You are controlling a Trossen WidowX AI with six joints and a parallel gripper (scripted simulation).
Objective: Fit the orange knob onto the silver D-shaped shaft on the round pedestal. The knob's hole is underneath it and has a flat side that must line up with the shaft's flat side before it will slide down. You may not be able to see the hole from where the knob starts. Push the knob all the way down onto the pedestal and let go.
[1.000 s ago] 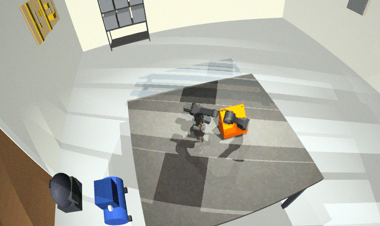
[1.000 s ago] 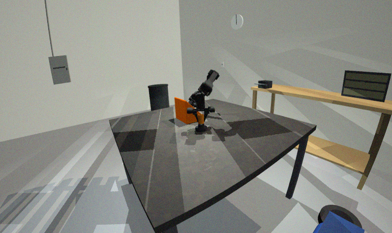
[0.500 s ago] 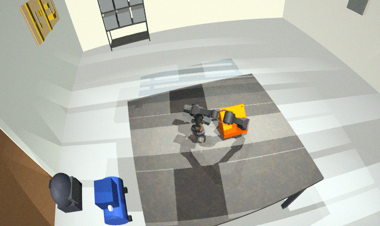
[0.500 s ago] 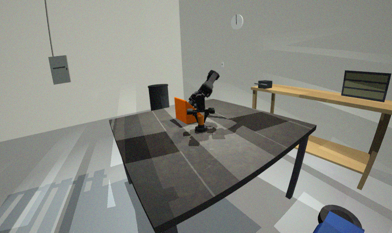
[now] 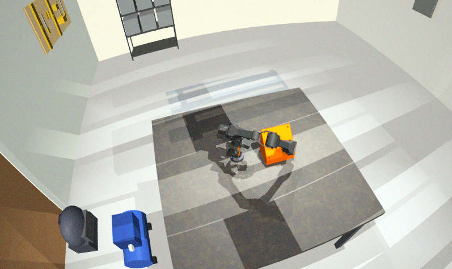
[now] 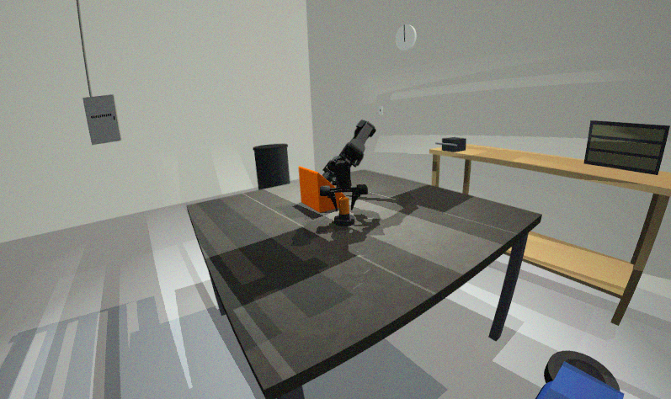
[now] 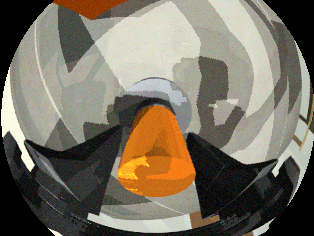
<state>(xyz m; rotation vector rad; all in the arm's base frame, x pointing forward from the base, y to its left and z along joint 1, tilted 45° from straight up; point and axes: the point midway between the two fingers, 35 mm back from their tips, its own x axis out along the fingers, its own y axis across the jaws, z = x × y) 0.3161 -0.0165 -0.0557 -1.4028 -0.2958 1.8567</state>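
Now: gripper tip 30 mm below the orange knob. Also, from my gripper tip: round pedestal: 20 mm below.
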